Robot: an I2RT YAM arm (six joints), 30 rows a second.
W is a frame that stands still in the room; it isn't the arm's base.
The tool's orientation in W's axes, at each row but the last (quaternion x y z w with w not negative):
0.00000 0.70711 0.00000 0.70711
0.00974 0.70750 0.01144 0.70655
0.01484 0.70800 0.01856 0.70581
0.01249 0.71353 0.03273 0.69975
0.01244 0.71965 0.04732 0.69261
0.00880 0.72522 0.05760 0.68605
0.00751 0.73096 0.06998 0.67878
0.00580 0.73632 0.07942 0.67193
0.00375 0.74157 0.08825 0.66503
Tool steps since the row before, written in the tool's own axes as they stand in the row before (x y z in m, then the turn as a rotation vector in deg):
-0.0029 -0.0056 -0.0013 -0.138 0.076 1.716
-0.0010 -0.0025 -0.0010 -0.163 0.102 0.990
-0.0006 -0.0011 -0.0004 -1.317 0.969 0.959
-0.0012 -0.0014 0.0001 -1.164 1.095 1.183
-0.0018 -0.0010 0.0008 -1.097 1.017 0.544
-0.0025 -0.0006 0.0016 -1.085 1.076 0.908
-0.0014 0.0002 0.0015 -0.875 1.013 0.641
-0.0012 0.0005 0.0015 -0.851 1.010 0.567
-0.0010 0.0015 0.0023 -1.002 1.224 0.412
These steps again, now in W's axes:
-0.0013 -0.0056 0.0029 1.716 0.076 0.138
-0.0010 -0.0025 0.0009 0.990 0.099 0.165
-0.0004 -0.0011 0.0005 0.958 0.911 1.358
0.0002 -0.0015 0.0011 1.175 1.053 1.210
0.0009 -0.0011 0.0017 0.539 0.948 1.159
0.0018 -0.0007 0.0023 0.897 1.034 1.134
0.0016 0.0002 0.0013 0.620 0.969 0.937
0.0016 0.0005 0.0011 0.545 0.961 0.919
0.0022 0.0016 0.0010 0.385 1.134 1.113

